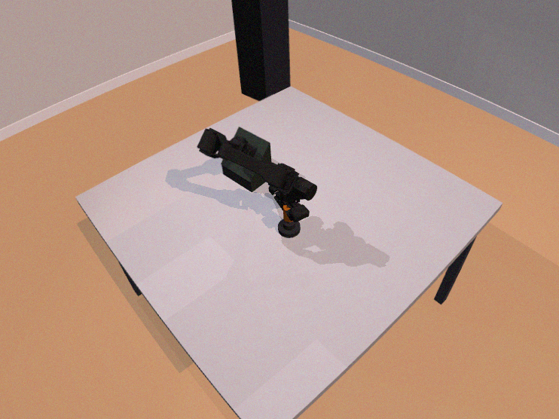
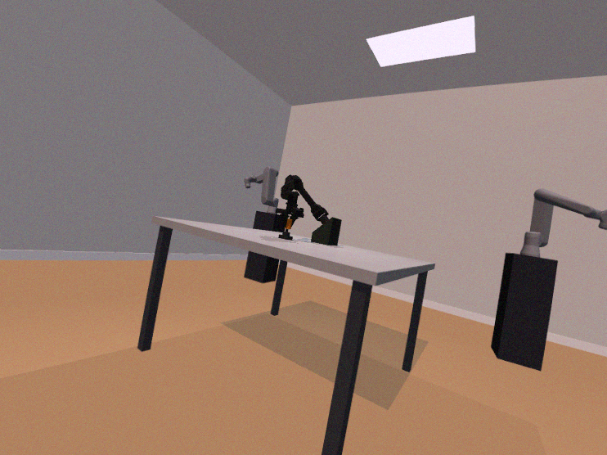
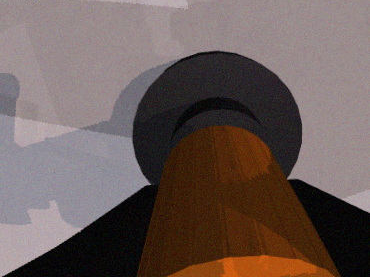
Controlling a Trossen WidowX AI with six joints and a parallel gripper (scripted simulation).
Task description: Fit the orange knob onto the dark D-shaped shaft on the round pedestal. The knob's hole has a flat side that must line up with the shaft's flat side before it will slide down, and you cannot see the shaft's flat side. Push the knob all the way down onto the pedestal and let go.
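The orange knob is 20 mm above my gripper tip. Round my gripper tip: round dark pedestal (40 mm below).
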